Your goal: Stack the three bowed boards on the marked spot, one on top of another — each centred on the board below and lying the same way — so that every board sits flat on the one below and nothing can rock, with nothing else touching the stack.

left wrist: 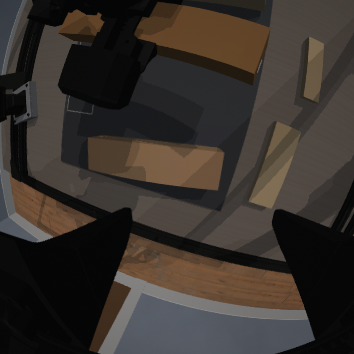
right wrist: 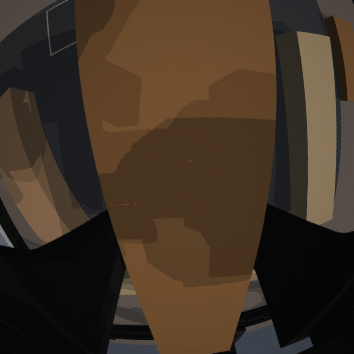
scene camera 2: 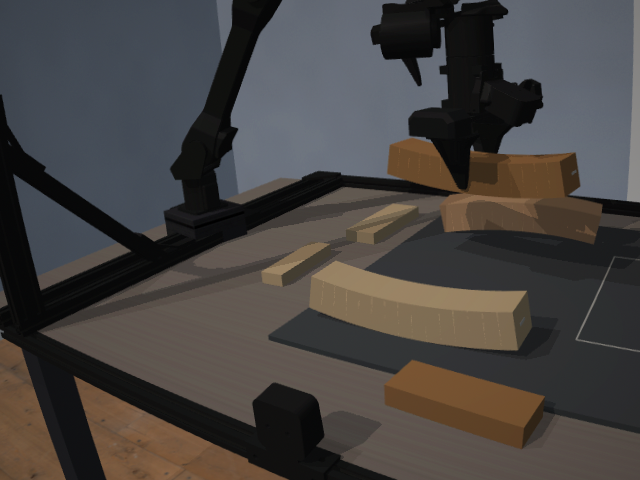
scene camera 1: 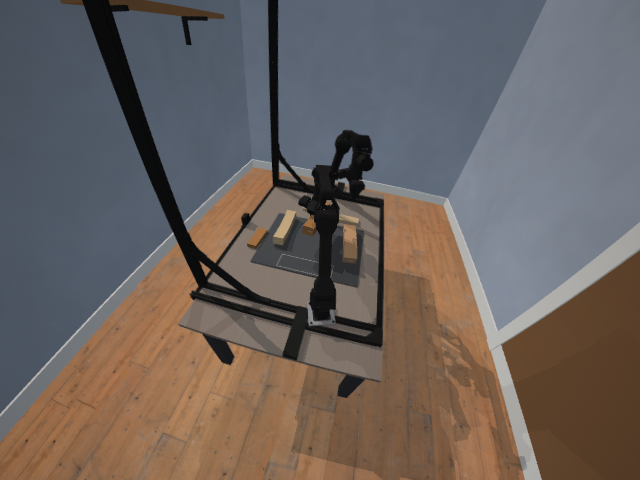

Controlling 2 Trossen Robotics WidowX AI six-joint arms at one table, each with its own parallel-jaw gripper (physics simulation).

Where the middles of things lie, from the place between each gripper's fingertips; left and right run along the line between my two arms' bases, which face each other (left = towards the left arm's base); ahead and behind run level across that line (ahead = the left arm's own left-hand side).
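Dark brown bowed board (scene camera 2: 497,175): 15 cm behind my left hand, 7 cm to the right of it, 9 cm below it. Also counted from my left hand: pale bowed board (scene camera 2: 498,320) 31 cm behind, 4 cm to the right, 21 cm below; tan bowed board (scene camera 2: 568,217) 2 cm ahead, 10 cm to the right, 20 cm below; brown block (scene camera 2: 497,412) 44 cm behind, 12 cm to the right, 23 cm below.
Dark brown bowed board: my right gripper 20 mm below it, 10 mm to the left of it. Counted from my right hand: pale bowed board 160 mm behind, 30 mm to the left, 90 mm below; tan bowed board 180 mm ahead, 30 mm to the right, 90 mm below; brown block 290 mm behind, 60 mm to the right, 110 mm below.
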